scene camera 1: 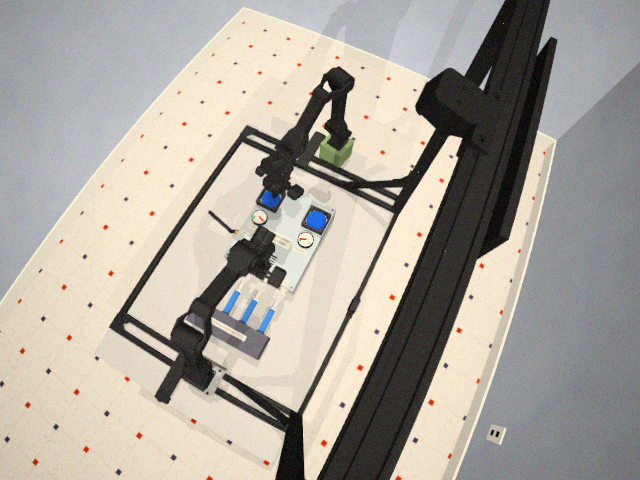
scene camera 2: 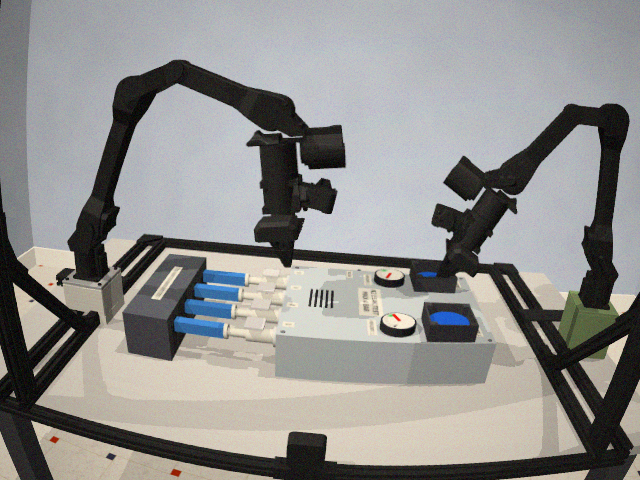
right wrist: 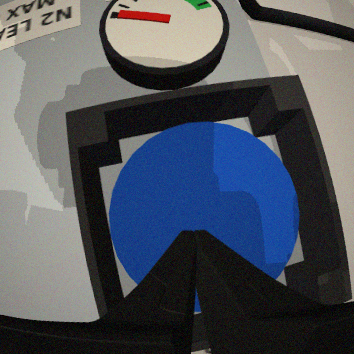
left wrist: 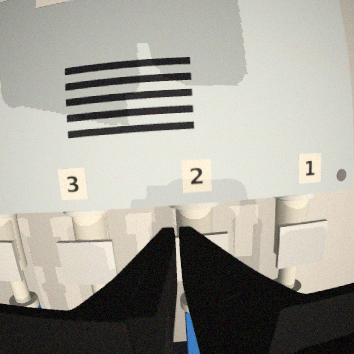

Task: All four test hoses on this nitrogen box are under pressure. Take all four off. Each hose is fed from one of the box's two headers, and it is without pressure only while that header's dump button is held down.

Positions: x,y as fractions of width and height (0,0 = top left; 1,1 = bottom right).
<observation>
my right gripper: scene camera 1 0.43,0.41; scene camera 2 0.68,0.58; right wrist 0.54,0.68; not seen in the left wrist view (out of frame)
</observation>
